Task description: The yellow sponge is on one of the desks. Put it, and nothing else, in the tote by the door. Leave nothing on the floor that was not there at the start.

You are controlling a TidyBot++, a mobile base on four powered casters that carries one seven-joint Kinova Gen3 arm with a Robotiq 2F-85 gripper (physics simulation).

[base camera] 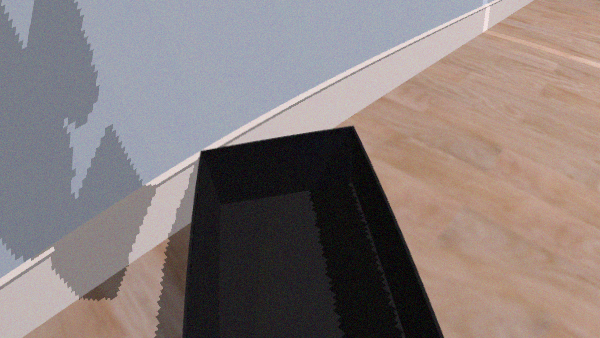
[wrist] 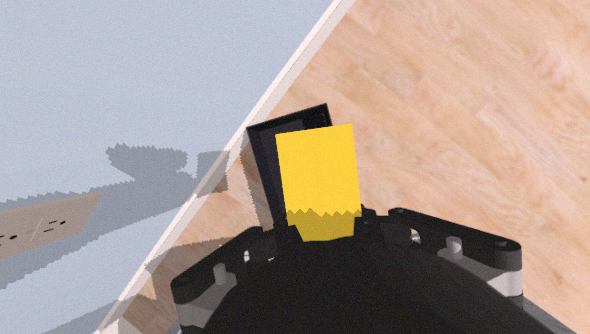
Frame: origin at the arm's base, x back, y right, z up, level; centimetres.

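Seen in the pictures: gripper, between the fingertips: [wrist: 321, 212].
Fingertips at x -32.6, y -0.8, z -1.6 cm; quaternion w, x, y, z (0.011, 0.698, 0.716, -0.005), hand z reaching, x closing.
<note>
Pixels of each thing's top centre, then the offset from my fingertips to it. "pt": a spot on its surface instead. Level surfaces: height alone.
- yellow sponge, centre of its top: [wrist: 322, 211] dx -1.9, dy +0.1, dz +5.4 cm
- black tote, centre of its top: [base camera: 290, 227] [wrist: 302, 176] dx +0.2, dy -3.5, dz -28.0 cm
- pale baseboard, a spot on its surface: [base camera: 300, 117] [wrist: 291, 72] pt dx -25.6, dy -2.9, dz -32.2 cm
- Wood floor, height of its surface: dz -38.0 cm
- tan plate with dark slots, a spot on its surface: [wrist: 55, 220] pt dx -1.8, dy -28.9, dz +0.2 cm
My gripper [wrist: 321, 212] is shut on the yellow sponge [wrist: 320, 170], which sticks out beyond the fingertips in the wrist view. The black tote [base camera: 280, 167] [wrist: 290, 119] is open-topped and stands on the floor against the wall. In the wrist view it lies below and beyond the sponge, which hides much of its right side and inside. The sponge is above the tote's level and apart from its far rim. In the base camera view the near end of the tote is cut off, and neither gripper nor sponge shows.
A blue-grey wall [base camera: 210, 60] [wrist: 125, 65] with a pale baseboard [base camera: 300, 117] [wrist: 295, 65] runs diagonally along the tote's left side. Wood floor [base camera: 500, 200] [wrist: 475, 125] lies to the right. A tan plate with dark slots [wrist: 55, 220] is at the wall's lower left. Jagged shadows fall on the wall.
</note>
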